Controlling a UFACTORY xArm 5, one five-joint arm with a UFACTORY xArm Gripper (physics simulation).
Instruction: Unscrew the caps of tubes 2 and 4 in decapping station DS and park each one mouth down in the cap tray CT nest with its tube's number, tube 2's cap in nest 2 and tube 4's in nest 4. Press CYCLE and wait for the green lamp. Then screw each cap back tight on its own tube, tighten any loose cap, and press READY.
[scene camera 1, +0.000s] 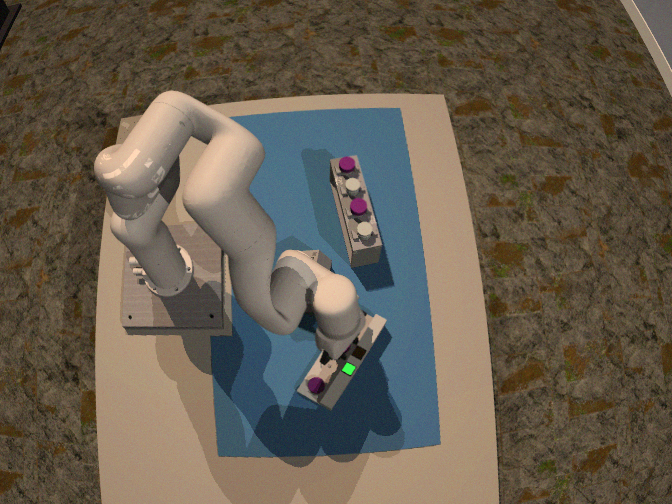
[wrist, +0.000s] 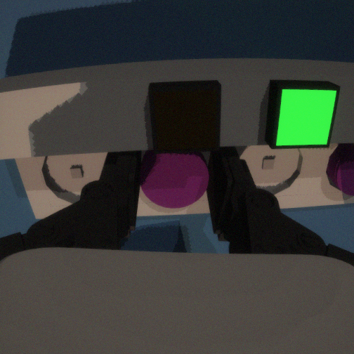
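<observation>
The tray with the green lamp (scene camera 1: 348, 368) (wrist: 306, 117) has a row of round nests. My gripper (scene camera 1: 340, 352) (wrist: 175, 155) points down over it and is shut on a purple cap (wrist: 175, 192), one finger against each side; the cap sits low in the row. A second purple cap (scene camera 1: 315, 385) (wrist: 346, 172) sits at the row's end. The two nests beside the gripped cap are empty, each with a small square peg. At the upper right a rack (scene camera 1: 364, 256) holds tubes: two with purple caps (scene camera 1: 347, 163) (scene camera 1: 358, 206), two with pale tops (scene camera 1: 352, 186) (scene camera 1: 364, 230). Nest numbers are not readable.
A dark square (scene camera 1: 359, 352) (wrist: 185, 115) sits beside the green lamp on the tray's raised strip. A grey box (scene camera 1: 324, 260) is partly hidden under the arm, between the robot base and the rack. Everything stands on a blue mat (scene camera 1: 374, 130) on a beige table.
</observation>
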